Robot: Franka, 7 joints.
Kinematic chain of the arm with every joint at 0, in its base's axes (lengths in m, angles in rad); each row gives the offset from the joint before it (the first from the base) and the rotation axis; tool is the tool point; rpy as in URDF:
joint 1: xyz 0 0 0.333 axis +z
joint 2: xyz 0 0 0 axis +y
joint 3: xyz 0 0 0.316 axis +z
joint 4: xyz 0.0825 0 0 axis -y
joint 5: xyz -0.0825 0 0.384 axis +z
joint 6: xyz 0 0 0 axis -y
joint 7: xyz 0.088 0 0 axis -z
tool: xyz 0 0 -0.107 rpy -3.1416 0 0
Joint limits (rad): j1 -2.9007..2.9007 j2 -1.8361..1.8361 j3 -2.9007..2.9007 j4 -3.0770..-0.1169 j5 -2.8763..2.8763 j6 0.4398..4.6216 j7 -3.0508..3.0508
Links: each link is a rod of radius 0.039 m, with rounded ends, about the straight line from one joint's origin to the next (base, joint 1, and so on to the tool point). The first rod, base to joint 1, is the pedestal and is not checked.
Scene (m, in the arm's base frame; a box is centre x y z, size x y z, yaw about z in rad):
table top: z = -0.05
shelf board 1: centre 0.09 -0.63 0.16 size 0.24 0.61 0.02 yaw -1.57
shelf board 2: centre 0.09 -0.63 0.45 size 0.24 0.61 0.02 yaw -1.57
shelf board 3: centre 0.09 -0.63 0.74 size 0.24 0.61 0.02 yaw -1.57
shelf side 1: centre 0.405 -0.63 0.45 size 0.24 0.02 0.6 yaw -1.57
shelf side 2: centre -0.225 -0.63 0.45 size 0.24 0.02 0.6 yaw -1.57
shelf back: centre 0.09 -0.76 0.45 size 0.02 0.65 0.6 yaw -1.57
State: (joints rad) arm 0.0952 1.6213 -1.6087 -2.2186 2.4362 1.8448 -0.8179
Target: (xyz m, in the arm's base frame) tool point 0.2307 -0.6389 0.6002
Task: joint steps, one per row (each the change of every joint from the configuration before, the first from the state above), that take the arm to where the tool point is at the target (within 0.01 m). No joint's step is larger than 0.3 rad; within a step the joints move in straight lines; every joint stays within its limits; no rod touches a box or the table.
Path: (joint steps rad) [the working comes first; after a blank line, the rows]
Joints at the target: -0.2263 1.3157 -1.9226 -1.6396 2.5396 1.8997 -0.8179
Straight joint move there: touches shelf board 2.

1: 0.2206 -0.0174 -0.0140 -0.2038 -0.0363 -0.0353 0.0000
2: 0.2207 -0.0174 -0.0141 -0.2037 -0.0364 -0.0354 0.0000
3: 0.2206 -0.0175 -0.0140 -0.2038 -0.0363 -0.0353 0.0000
4: -0.1581 0.0673 -0.2781 0.1935 0.0774 0.1143 0.0000
5: -0.1580 0.0672 -0.2781 0.1934 0.0774 0.1142 0.0000
6: -0.2224 -0.1293 0.0948 0.2678 0.0192 -0.0225 0.0000
7: -0.2225 -0.1293 0.0948 0.2678 0.0192 -0.0225 0.0000
8: -0.2224 -0.1292 0.0948 0.2678 0.0192 -0.0226 0.0000

